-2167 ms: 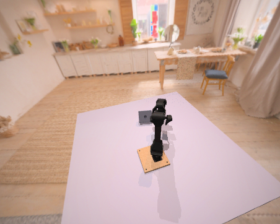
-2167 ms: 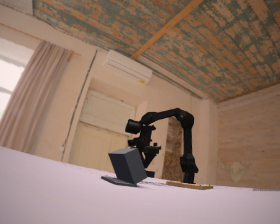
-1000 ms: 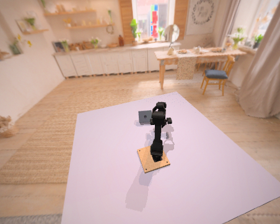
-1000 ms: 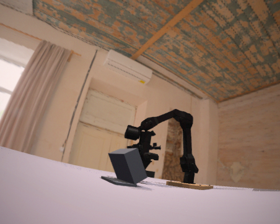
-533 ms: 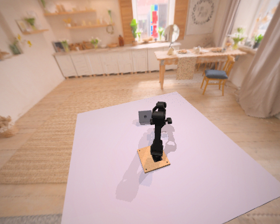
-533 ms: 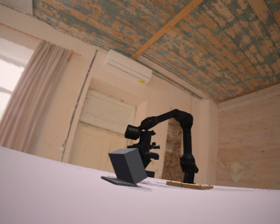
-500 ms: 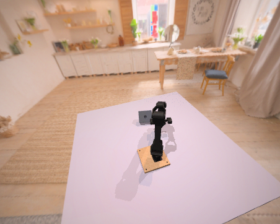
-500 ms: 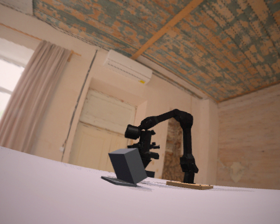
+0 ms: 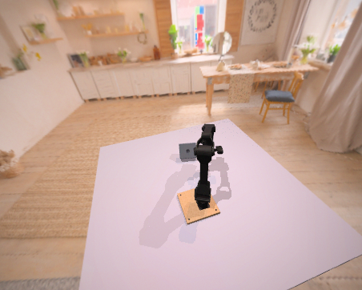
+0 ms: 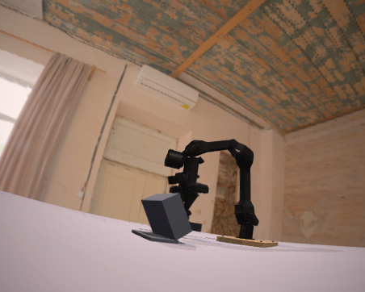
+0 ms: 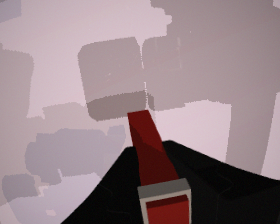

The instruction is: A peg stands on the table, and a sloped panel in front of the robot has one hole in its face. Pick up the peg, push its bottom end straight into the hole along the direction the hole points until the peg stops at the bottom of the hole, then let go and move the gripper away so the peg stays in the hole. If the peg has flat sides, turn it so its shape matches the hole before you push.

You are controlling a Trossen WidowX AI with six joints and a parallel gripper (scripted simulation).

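Right now my gripper tip is 18 cm short of the dark grey sloped panel, 9 cm to the right of it and 3 cm above it. Round my gripper tip: red peg: 2 cm above.
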